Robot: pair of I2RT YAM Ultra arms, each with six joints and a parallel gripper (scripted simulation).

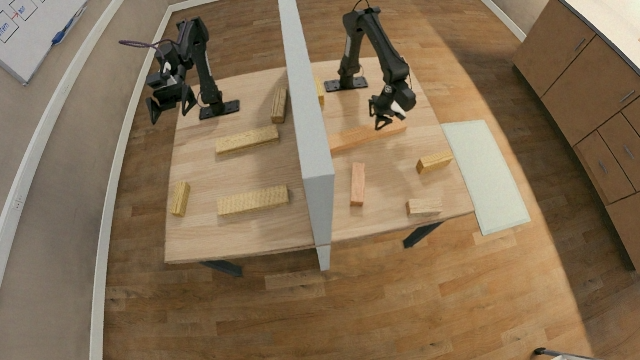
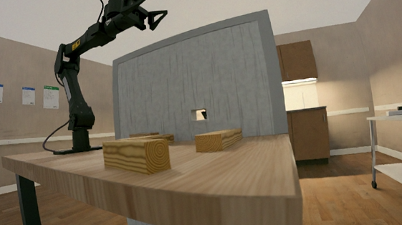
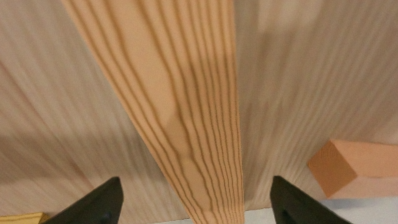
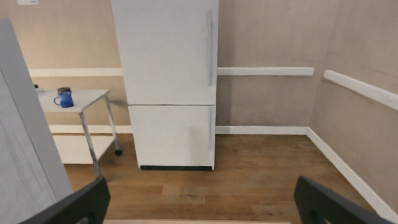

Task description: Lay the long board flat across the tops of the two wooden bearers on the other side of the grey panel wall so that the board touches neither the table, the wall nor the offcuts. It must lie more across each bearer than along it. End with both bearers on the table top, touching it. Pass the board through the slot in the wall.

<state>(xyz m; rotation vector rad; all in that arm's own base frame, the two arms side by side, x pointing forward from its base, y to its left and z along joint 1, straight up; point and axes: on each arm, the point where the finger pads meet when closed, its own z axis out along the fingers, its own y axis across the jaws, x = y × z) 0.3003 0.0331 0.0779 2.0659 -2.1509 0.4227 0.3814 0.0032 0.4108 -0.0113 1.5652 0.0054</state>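
My left gripper is now 60 mm above the long board and 30 mm to the left of it. Also, from my left hand: small block (800 mm to the right, 130 mm ahead, 60 mm below).
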